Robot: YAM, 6 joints.
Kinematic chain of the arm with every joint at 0, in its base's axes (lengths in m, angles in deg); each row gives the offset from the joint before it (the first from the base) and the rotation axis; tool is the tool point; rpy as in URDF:
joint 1: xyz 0 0 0.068 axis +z
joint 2: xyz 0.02 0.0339 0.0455 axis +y
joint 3: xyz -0.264 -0.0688 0 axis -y
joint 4: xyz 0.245 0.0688 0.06 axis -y
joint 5: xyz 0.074 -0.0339 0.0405 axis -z
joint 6: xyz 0.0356 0 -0.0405 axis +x
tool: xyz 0 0 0 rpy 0 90 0
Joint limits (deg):
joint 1: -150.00..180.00
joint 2: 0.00..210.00
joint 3: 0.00..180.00
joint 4: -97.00..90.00
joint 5: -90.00..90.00
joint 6: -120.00..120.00
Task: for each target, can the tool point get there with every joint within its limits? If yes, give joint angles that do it. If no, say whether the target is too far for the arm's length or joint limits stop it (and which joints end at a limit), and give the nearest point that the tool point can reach.
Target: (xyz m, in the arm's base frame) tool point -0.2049 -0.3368 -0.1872
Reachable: yes | joints -117.03 175.60 97.67 -12.08 55.90 89.90
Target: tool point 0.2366 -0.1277 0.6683
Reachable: yes | joints -23.71 101.82 143.56 18.30 37.72 78.57
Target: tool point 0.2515 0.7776 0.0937
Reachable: no: too far | nearest point 0.1987 0.6143 0.0980 | short by 0.172 m
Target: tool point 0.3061 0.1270 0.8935
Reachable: no: too far | nearest point 0.2328 0.0966 0.6947 | short by 0.214 m
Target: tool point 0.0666 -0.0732 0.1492
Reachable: yes | joints -60.57 73.44 27.16 -80.43 -38.14 59.07
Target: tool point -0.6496 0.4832 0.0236
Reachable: no: too far | nearest point -0.5150 0.3831 0.0427 | short by 0.169 m
